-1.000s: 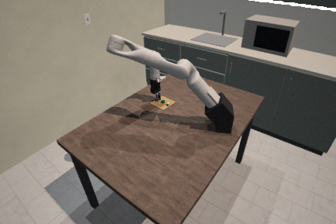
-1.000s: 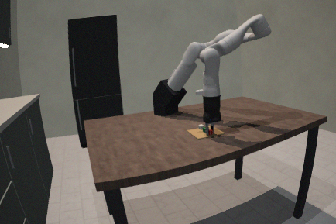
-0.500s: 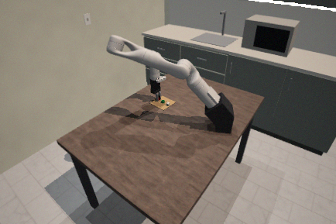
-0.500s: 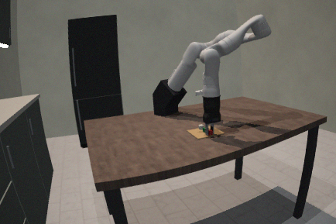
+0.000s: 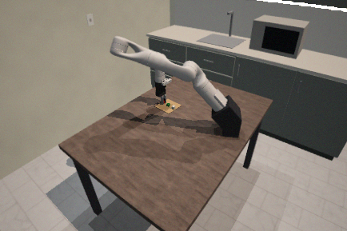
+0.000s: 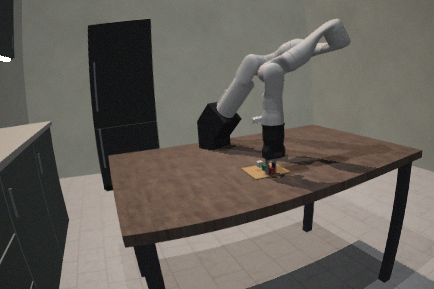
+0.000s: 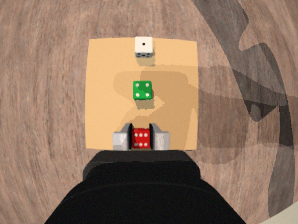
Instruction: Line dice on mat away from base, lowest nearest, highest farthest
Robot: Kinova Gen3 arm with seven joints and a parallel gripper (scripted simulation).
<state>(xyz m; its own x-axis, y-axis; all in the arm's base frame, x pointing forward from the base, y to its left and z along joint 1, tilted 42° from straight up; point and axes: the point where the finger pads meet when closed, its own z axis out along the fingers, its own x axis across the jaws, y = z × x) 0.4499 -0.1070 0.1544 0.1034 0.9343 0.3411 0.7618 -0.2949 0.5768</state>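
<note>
My hand is 1 cm above the red die. Also, from my hand: green die 5 cm behind, 1 cm to the left, 1 cm below; white die 10 cm behind, 2 cm to the left, 1 cm below; tan mat 5 cm behind, 1 cm to the left, 2 cm below.
</note>
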